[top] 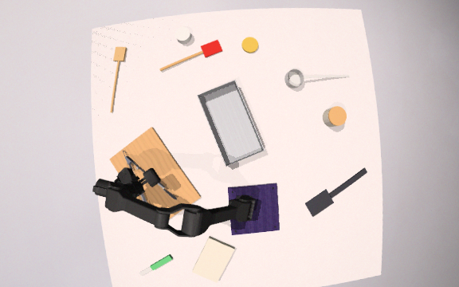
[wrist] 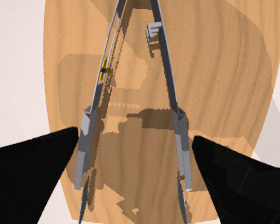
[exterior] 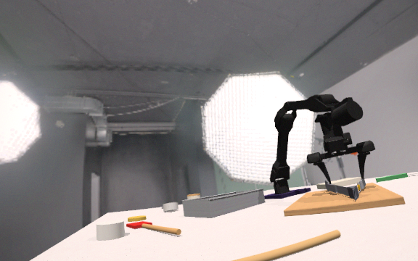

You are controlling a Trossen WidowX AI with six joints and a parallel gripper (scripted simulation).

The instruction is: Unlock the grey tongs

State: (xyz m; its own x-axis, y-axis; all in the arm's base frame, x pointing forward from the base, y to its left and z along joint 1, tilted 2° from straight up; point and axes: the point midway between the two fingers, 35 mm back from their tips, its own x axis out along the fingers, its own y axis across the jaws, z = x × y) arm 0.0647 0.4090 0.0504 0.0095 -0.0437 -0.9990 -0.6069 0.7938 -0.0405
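The wooden board is 20 mm ahead of my gripper tip, 20 mm to the right of it and 40 mm below it. Also, from my gripper tip: cream block (320 mm behind, 290 mm to the right, 30 mm below); yellow slider (20 mm ahead, 50 mm to the left, 20 mm below); grey roasting tin (260 mm ahead, 340 mm to the right, 20 mm below).
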